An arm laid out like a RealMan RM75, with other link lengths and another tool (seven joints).
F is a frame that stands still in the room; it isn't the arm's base.
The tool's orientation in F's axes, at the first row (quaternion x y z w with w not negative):
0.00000, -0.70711, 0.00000, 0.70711
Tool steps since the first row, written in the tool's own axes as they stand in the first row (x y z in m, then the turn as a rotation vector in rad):
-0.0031, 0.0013, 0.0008, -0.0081, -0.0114, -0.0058
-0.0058, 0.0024, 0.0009, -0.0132, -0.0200, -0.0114
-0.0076, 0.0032, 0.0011, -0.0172, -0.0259, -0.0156
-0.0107, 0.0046, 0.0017, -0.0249, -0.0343, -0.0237
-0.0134, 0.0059, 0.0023, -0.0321, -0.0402, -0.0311
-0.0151, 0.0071, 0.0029, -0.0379, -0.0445, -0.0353
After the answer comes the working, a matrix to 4 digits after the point.
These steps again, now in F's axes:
-0.0008, 0.0013, -0.0031, 0.0058, -0.0114, -0.0081
-0.0009, 0.0024, -0.0058, 0.0114, -0.0200, -0.0132
-0.0011, 0.0032, -0.0076, 0.0156, -0.0259, -0.0172
-0.0017, 0.0046, -0.0107, 0.0237, -0.0343, -0.0249
-0.0023, 0.0059, -0.0134, 0.0311, -0.0402, -0.0321
-0.0029, 0.0071, -0.0151, 0.0353, -0.0445, -0.0379

The tool's axes in the first row as the columns of a matrix, in F's axes (rounded; the answer above uses it unrounded):
0.0000, 0.0000, -1.0000
0.0000, 1.0000, 0.0000
1.0000, 0.0000, 0.0000

